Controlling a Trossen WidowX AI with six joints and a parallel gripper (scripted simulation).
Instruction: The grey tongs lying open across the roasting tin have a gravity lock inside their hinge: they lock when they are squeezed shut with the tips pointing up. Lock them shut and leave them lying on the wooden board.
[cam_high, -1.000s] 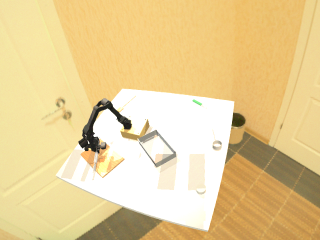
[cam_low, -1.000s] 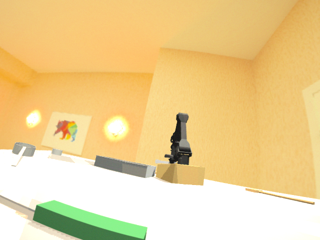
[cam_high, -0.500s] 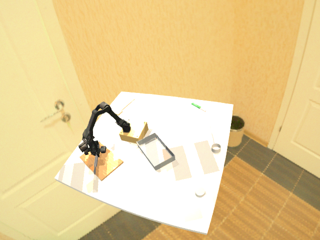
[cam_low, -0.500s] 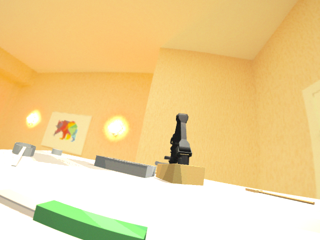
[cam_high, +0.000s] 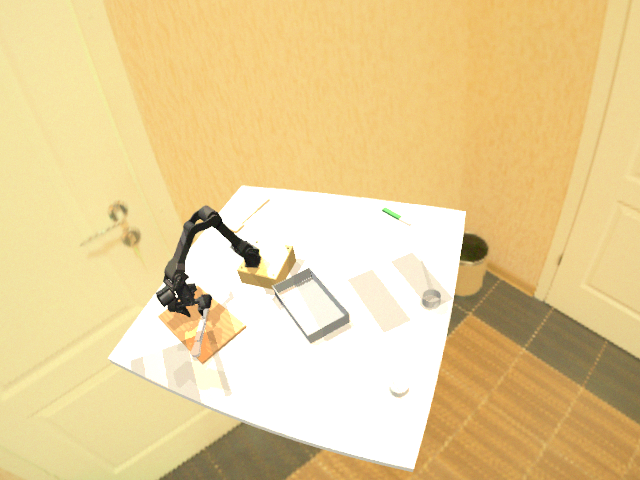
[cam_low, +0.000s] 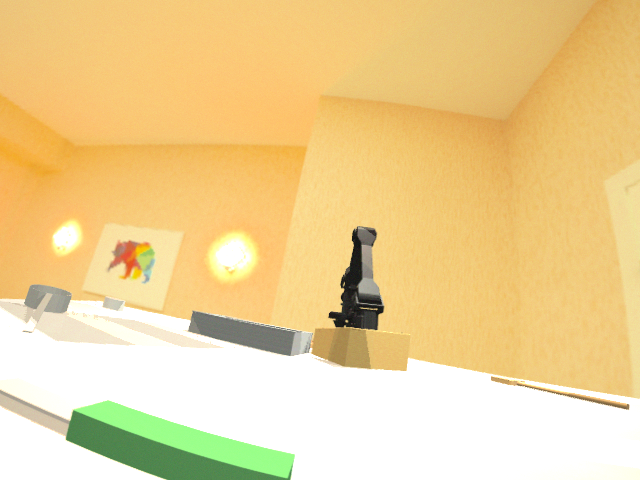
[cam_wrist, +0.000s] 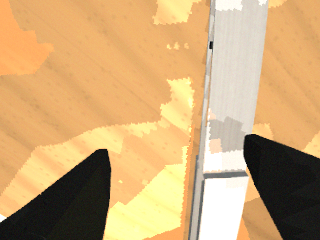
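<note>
The wooden board lies 4 cm below my gripper tip. Round my gripper tip: grey roasting tin (46 cm ahead, 12 cm to the left, 2 cm below); then yellow lock piece (2 cm ahead, 4 cm to the left, 2 cm below); then white dish (82 cm ahead, 23 cm to the right, 3 cm below).
</note>
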